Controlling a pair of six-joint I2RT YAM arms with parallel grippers.
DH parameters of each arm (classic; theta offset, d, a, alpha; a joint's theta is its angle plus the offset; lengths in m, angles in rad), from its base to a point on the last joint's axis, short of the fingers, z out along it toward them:
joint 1: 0 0.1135 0.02 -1.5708
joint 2: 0 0 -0.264 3.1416
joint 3: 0.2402 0 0.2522 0
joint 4: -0.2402 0 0.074 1.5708
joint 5: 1.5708 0 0 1.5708
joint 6: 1.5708 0.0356 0 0
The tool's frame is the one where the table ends.
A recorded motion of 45 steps. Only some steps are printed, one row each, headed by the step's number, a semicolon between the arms.
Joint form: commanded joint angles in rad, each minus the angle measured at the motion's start. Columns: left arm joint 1, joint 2, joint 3, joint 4, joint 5, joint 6; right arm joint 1, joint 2, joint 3, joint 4, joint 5, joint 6.
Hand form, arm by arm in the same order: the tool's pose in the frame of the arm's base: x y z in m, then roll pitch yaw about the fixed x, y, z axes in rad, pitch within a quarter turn. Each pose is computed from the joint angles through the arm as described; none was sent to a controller.
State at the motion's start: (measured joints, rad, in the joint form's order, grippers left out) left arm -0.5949 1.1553 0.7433 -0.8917 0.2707 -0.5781; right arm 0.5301 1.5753 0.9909 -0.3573 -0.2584 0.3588
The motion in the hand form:
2: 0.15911 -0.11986 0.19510 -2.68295 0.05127 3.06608; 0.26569 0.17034 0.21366 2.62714 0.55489 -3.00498
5: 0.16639 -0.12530 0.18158 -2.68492 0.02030 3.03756; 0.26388 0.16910 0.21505 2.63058 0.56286 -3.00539
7: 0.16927 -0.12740 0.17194 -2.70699 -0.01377 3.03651; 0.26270 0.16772 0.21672 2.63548 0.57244 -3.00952
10: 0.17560 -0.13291 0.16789 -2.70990 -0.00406 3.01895; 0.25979 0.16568 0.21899 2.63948 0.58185 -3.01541
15: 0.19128 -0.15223 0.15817 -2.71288 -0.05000 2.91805; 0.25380 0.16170 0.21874 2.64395 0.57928 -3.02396
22: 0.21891 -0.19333 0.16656 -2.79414 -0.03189 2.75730; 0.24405 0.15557 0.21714 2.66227 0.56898 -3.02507
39: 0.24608 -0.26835 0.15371 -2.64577 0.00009 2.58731; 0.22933 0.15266 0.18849 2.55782 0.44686 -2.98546
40: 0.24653 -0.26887 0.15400 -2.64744 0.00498 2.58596; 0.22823 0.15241 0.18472 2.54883 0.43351 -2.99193
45: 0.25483 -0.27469 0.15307 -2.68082 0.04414 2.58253; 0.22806 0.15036 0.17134 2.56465 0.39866 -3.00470
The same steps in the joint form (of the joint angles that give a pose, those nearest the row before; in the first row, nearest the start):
2: 0.0146 0.0472 -0.0279 0.0847 0.1032 0.0326; 0.0092 -0.0530 -0.0327 0.0439 -0.0181 -0.0052
5: 0.0151 0.1222 -0.0321 0.1257 0.1230 0.0592; 0.0095 -0.0648 -0.0395 0.0445 -0.0120 -0.0071
7: 0.0136 0.1702 -0.0349 0.1359 0.1190 0.0596; 0.0087 -0.0756 -0.0443 0.0456 -0.0024 -0.0075
10: 0.0078 0.2124 -0.0206 0.1659 0.1145 0.0736; 0.0090 -0.0944 -0.0539 0.0443 0.0083 -0.0055
15: -0.0188 0.3592 0.0657 0.1535 0.1427 0.1504; 0.0089 -0.1221 -0.0787 0.0392 0.0172 0.0014
22: -0.0878 0.5403 0.2972 0.0518 0.0701 0.2611; 0.0098 -0.1629 -0.1152 0.0198 0.0324 0.0043
39: -0.1884 0.8007 0.5661 0.0898 0.2110 0.3190; 0.0085 -0.1531 -0.2132 0.0536 -0.1279 0.0131
40: -0.1888 0.8013 0.5682 0.0920 0.2084 0.3205; 0.0088 -0.1490 -0.2250 0.0643 -0.1365 0.0235
45: -0.1876 0.8272 0.6027 0.1095 0.1681 0.3310; 0.0036 -0.1205 -0.2505 0.0853 -0.1285 0.0360

